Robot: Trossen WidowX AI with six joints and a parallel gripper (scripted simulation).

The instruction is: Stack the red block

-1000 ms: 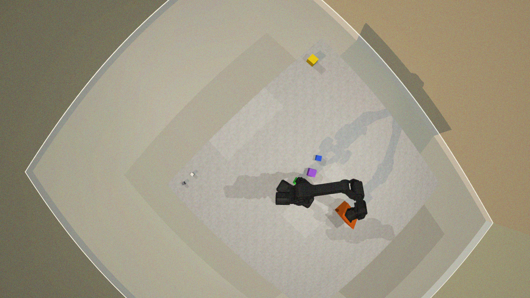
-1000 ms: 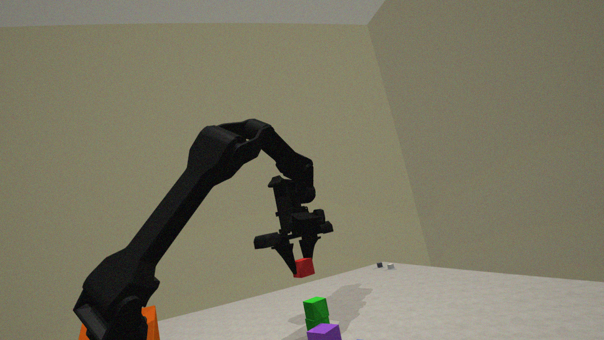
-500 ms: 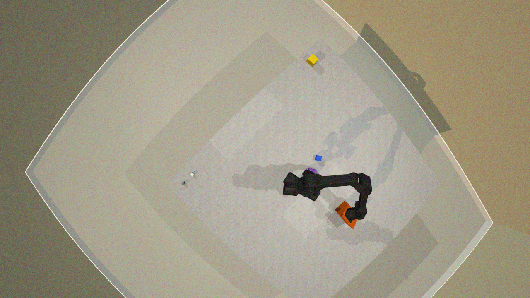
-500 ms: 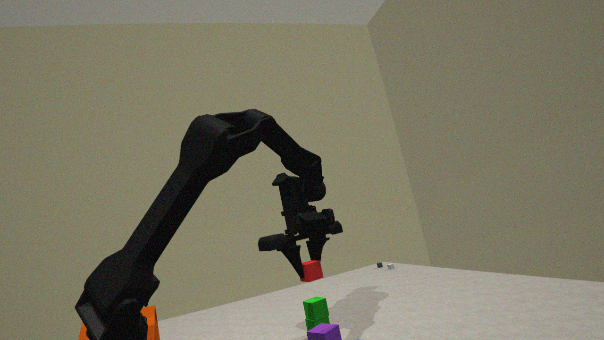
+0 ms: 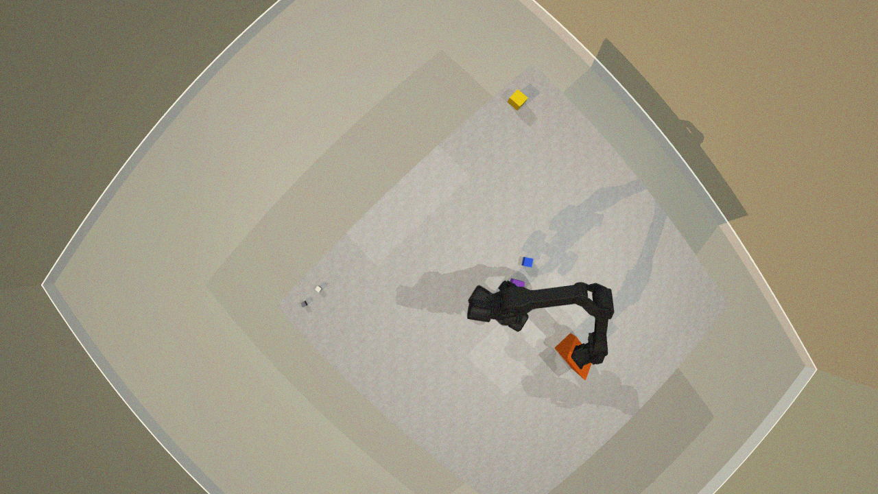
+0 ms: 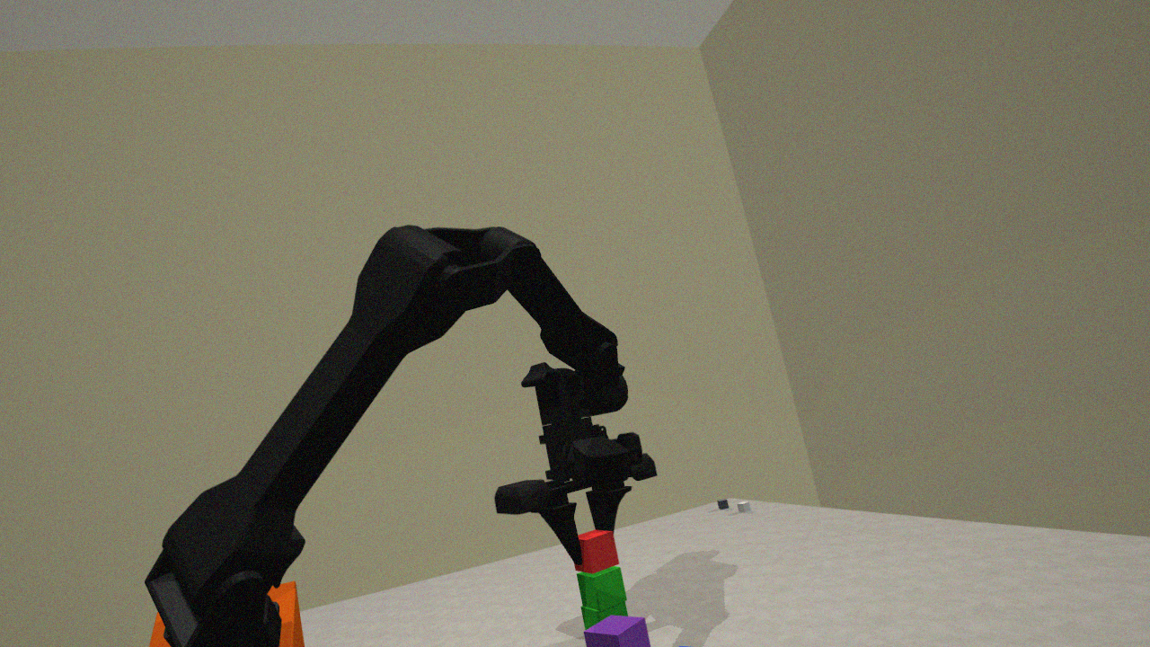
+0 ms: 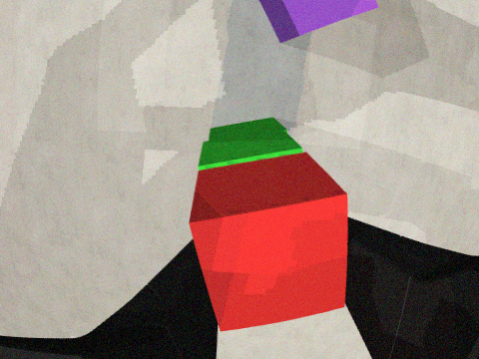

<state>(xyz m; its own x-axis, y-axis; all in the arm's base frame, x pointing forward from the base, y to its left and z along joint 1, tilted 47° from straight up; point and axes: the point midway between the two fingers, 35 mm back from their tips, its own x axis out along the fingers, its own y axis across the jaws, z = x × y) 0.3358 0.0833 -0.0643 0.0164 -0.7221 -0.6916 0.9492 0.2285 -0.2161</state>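
Now: the red block 10 mm above my gripper tip. From my gripper tip the other things lie so: purple block: 10 mm behind, 100 mm to the right, 60 mm below; then white block: 410 mm ahead, 430 mm to the left, 70 mm below; then blue block: 20 mm ahead, 180 mm to the right, 70 mm below.
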